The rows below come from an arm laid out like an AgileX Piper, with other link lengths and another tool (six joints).
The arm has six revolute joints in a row. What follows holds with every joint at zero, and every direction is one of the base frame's. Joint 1 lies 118.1 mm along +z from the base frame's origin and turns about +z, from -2.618 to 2.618 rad. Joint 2 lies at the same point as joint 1 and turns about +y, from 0 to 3.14 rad. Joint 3 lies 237.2 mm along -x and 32.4 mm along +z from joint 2 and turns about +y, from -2.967 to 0 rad. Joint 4 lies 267.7 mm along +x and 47.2 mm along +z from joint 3 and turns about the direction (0.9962, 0, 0.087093), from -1.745 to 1.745 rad. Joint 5 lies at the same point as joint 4 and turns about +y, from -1.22 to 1.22 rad. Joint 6 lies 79.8 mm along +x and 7 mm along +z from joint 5 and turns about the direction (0.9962, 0, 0.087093), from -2.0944 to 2.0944 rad. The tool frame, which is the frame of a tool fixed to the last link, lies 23.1 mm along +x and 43 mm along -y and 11.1 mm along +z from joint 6; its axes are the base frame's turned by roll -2.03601, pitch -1.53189 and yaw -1.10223 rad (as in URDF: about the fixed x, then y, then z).
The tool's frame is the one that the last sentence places.
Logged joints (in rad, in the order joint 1, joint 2, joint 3, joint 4, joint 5, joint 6), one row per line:
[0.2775, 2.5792, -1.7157, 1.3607, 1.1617, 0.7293]
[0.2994, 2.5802, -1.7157, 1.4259, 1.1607, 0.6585]
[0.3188, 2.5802, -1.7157, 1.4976, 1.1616, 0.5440]
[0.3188, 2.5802, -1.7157, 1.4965, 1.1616, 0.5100]
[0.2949, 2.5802, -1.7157, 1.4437, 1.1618, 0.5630]
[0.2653, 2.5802, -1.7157, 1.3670, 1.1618, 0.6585]
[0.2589, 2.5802, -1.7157, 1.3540, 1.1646, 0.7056]
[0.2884, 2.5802, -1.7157, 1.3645, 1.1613, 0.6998]
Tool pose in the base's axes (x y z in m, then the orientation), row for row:
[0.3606, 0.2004, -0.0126, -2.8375, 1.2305, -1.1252]
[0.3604, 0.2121, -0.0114, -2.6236, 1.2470, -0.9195]
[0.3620, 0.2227, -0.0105, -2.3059, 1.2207, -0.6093]
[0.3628, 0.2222, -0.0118, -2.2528, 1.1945, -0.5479]
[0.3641, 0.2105, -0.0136, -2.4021, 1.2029, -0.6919]
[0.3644, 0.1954, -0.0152, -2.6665, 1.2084, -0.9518]
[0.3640, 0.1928, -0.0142, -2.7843, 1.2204, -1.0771]
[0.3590, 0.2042, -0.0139, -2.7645, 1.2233, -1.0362]
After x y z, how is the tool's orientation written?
As angles about the fixed x, y, z axes (roll, pitch, yaw), in radians.
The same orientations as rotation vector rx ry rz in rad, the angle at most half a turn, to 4 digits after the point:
[-1.6027, 1.2710, 1.0495]
[-1.5843, 1.1995, 1.0286]
[-1.5768, 1.0921, 0.9783]
[-1.5942, 1.0608, 0.9581]
[-1.6102, 1.1156, 0.9734]
[-1.6247, 1.2135, 1.0054]
[-1.6087, 1.2592, 1.0289]
[-1.6231, 1.2368, 1.0413]

